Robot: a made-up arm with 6 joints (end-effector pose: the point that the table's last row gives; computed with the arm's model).
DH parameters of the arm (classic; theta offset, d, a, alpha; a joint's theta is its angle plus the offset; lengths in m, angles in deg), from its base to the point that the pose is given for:
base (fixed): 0 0.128 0 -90
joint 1: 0 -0.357 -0.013 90
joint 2: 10.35 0 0.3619 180
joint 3: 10.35 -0.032 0.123 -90
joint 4: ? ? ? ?
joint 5: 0 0.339 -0.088 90
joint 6: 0 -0.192 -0.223 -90
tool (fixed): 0 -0.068 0 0
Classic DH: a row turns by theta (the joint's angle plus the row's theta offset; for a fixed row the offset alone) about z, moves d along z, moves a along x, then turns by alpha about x.
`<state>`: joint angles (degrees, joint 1 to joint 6).
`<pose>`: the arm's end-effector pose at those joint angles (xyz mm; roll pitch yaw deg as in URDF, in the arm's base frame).
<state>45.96 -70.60 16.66 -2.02 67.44 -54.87</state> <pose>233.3 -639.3 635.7 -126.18 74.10 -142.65</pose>
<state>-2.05 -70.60 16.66 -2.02 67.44 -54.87</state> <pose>-221.3 -639.3 641.0 4.32 53.64 -16.28</pose>
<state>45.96 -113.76 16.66 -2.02 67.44 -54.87</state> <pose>134.7 -433.1 737.6 -77.72 50.81 -129.08</pose>
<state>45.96 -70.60 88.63 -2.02 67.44 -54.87</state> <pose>431.7 -310.1 430.6 -58.63 35.46 -136.09</pose>
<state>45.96 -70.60 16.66 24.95 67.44 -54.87</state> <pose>132.1 -436.7 551.4 -99.76 58.32 -98.65</pose>
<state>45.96 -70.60 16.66 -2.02 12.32 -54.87</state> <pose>446.2 -599.7 416.8 -71.78 43.51 -133.45</pose>
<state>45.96 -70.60 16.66 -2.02 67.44 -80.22</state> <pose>330.9 -668.4 626.6 -158.38 53.12 -177.82</pose>
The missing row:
joint 4: 0 0.19 0.092 -90
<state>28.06 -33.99 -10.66 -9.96 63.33 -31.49</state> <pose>343.5 -844.8 468.0 43.58 51.09 68.97</pose>
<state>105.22 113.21 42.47 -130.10 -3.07 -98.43</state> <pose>-299.8 486.9 243.1 68.68 -1.22 -38.52</pose>
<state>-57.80 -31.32 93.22 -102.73 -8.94 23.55</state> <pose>-18.5 -787.2 337.7 117.86 45.08 -6.17</pose>
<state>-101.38 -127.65 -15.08 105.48 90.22 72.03</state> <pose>180.9 -613.9 -303.2 173.29 -42.41 80.30</pose>
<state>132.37 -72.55 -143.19 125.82 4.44 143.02</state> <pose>-14.9 -870.3 39.2 110.01 -39.39 -176.96</pose>
